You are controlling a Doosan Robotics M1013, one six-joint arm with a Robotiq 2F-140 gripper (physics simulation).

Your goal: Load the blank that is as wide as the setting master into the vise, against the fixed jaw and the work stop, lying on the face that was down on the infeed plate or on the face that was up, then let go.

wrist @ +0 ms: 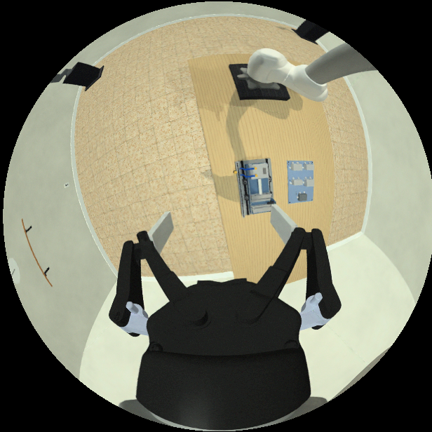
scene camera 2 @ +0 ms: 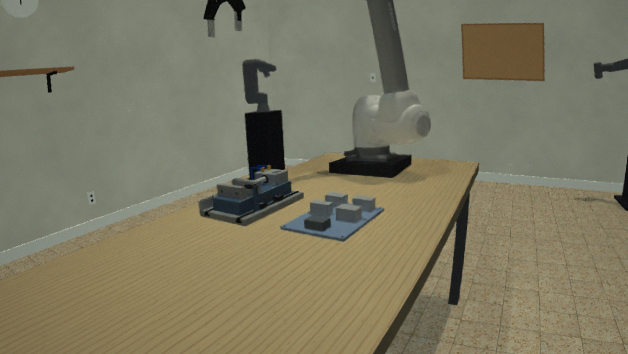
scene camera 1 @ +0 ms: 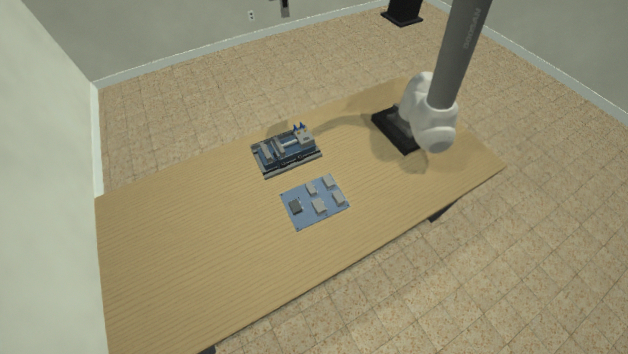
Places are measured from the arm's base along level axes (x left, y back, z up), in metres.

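Pixels of known places: gripper, fingertip midpoint: (scene camera 2: 224, 34) (scene camera 1: 279, 8); arm's base, origin of the base link: (scene camera 2: 372, 158).
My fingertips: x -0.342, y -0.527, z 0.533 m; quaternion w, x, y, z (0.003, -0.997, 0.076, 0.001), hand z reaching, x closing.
Note:
Ahead of a thing's pixels: the offset from my fingertips to its top centre. "spot": to the spot under its first point. Level surfaces: height alone.
My gripper (scene camera 2: 224, 27) (wrist: 220, 216) is open and empty, high above the table level; part of it shows at the top edge of scene camera 1's view. The vise {dy -0.115, dx +0.170, dz -0.478 m} (scene camera 1: 296, 154) (scene camera 2: 230, 204) (wrist: 259, 196) has a blue body, grey jaws near one end and a rod to a grey block. The blue infeed plate {dy -0.130, dx +0.461, dz -0.569 m} (scene camera 1: 305, 220) (scene camera 2: 330, 234) (wrist: 291, 192) lies beside it. A dark block {dy -0.220, dx +0.453, dz -0.544 m} (scene camera 1: 295, 206) (scene camera 2: 317, 223) (wrist: 302, 197), apparently the setting master, stands on the plate with several light grey blanks, including one blank {dy -0.135, dx +0.505, dz -0.533 m} (scene camera 1: 319, 206) (scene camera 2: 348, 213). Their exact widths cannot be told.
The wooden table {dz -0.577 m} (scene camera 1: 200, 225) (scene camera 2: 225, 280) (wrist: 280, 130) carries the vise, the plate and the arm's black base (scene camera 1: 395, 132) (scene camera 2: 370, 165) (wrist: 262, 93). Blue prongs with yellow parts {spot: dy +0.005, dx +0.088, dz -0.527 m} (scene camera 1: 299, 127) stand up at the vise's block end. The white lower arm (scene camera 1: 425, 117) rises above the base.

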